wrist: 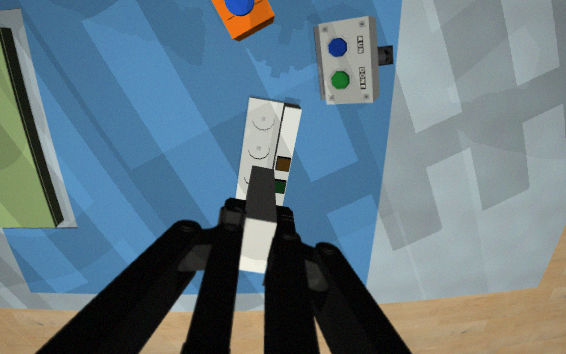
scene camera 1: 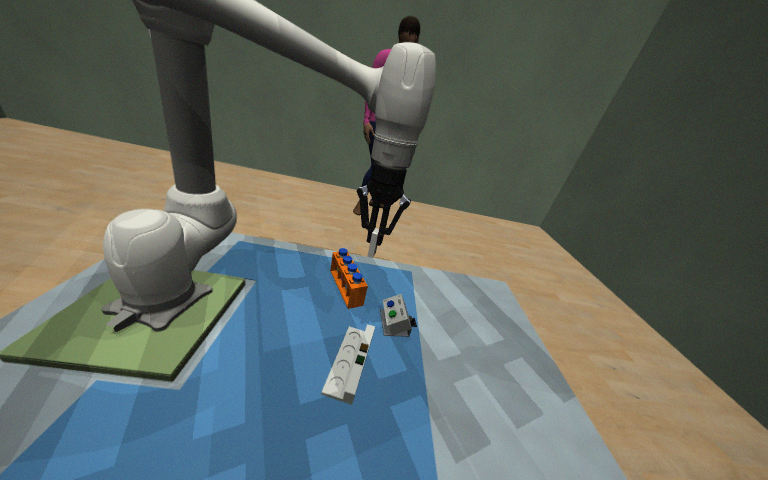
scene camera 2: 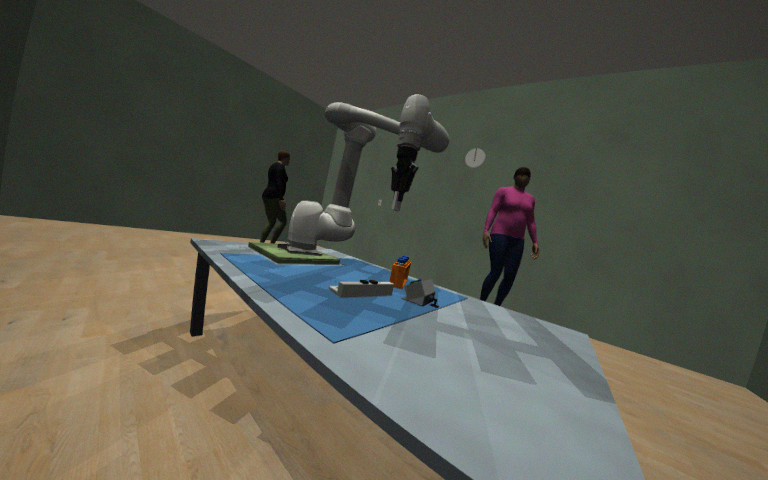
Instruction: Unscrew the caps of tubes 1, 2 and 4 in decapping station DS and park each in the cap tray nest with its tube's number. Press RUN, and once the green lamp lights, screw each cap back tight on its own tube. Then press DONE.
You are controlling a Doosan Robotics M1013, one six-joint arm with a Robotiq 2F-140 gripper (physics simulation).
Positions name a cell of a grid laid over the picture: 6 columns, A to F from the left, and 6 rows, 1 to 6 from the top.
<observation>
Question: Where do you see a grey button box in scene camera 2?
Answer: D4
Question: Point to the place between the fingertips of my gripper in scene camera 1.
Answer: At C4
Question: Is my gripper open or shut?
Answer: Shut.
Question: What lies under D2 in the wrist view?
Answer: A grey button box.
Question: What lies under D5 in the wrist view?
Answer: My gripper.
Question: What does my gripper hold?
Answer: Nothing.
</observation>
